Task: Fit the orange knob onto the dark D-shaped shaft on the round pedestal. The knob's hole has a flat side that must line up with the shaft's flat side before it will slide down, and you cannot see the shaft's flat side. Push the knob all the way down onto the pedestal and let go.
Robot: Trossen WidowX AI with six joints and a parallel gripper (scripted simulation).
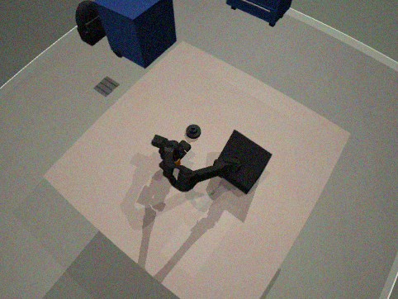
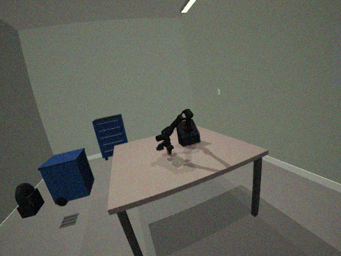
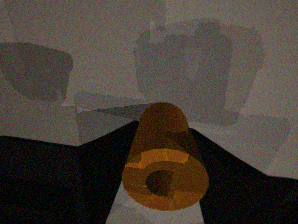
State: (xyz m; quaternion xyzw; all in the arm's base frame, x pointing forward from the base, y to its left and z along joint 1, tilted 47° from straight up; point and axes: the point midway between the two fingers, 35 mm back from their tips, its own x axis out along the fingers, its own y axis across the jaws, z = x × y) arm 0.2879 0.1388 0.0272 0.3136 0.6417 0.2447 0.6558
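Right now the round pedestal is 21 cm to the right of my gripper tip, 4 cm ahead of it and 2 cm above it. Also, from my gripper tip: orange knob: 2 cm above.
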